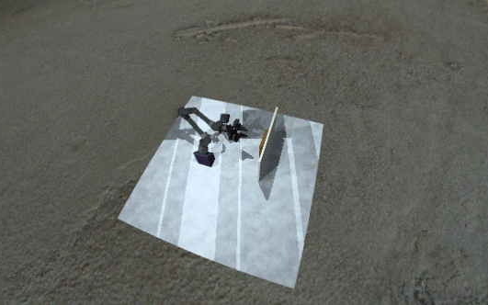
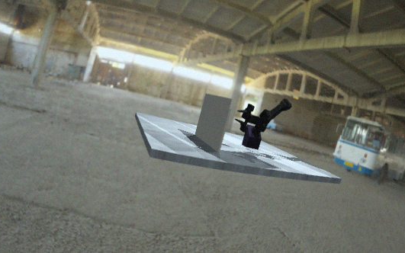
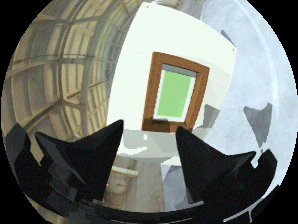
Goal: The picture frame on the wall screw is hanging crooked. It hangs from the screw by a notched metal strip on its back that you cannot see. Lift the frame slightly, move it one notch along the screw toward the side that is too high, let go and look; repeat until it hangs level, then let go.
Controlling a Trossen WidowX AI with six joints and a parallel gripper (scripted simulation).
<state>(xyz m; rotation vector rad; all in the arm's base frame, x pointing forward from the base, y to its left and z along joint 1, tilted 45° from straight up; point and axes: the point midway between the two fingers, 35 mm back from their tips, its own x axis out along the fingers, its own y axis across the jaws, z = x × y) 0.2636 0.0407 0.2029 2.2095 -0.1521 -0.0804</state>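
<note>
My gripper tip is 130 mm short of the picture frame, 30 mm to the left of it and 60 mm above it. The rest, counted from my gripper tip: wall panel 140 mm ahead, 20 mm to the right, 60 mm below.
</note>
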